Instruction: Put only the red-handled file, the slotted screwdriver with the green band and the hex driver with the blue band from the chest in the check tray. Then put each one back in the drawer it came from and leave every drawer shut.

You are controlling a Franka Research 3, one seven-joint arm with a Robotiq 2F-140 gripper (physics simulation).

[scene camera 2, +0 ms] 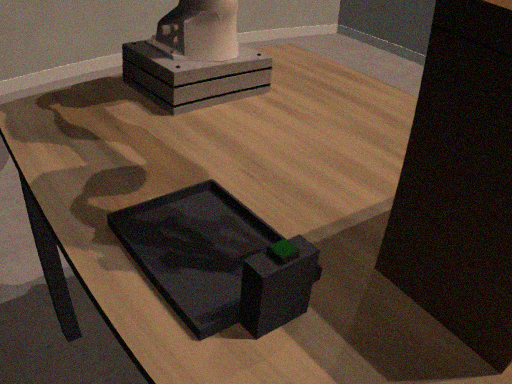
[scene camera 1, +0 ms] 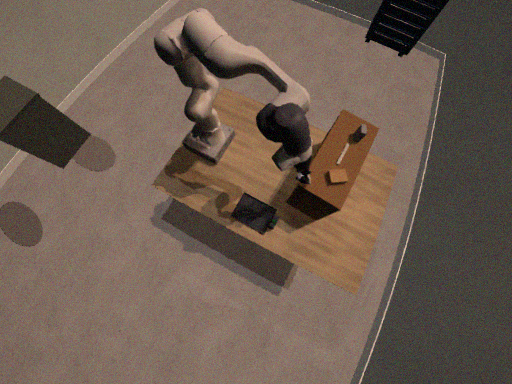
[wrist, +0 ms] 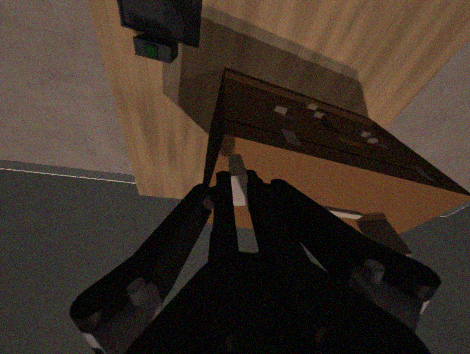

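The chest [scene camera 1: 320, 172] [scene camera 2: 450, 180] [wrist: 295, 160] is a brown block on the table. Its dark front shows in the wrist view with several small pale parts; no drawer stands plainly open there, though the front is dim. The check tray [scene camera 1: 254, 211] [scene camera 2: 190, 240] [wrist: 165, 20] is black, flat and empty. My gripper [scene camera 1: 303, 177] [wrist: 234, 165] is shut and holds nothing. It is above the chest's front edge, near the end closest to the tray; its height is hard to tell. The red-handled file, the green-banded screwdriver and the blue-banded hex driver do not show in any view.
A dark box with a green top [scene camera 1: 272, 224] [scene camera 2: 282, 290] [wrist: 156, 49] stands against the tray. On the chest lie an orange-brown block [scene camera 1: 337, 176], a white strip [scene camera 1: 343, 153] [wrist: 345, 214] and a dark block [scene camera 1: 360, 132] [wrist: 382, 230]. The robot's base [scene camera 1: 209, 142] [scene camera 2: 220, 82] stands behind the tray.
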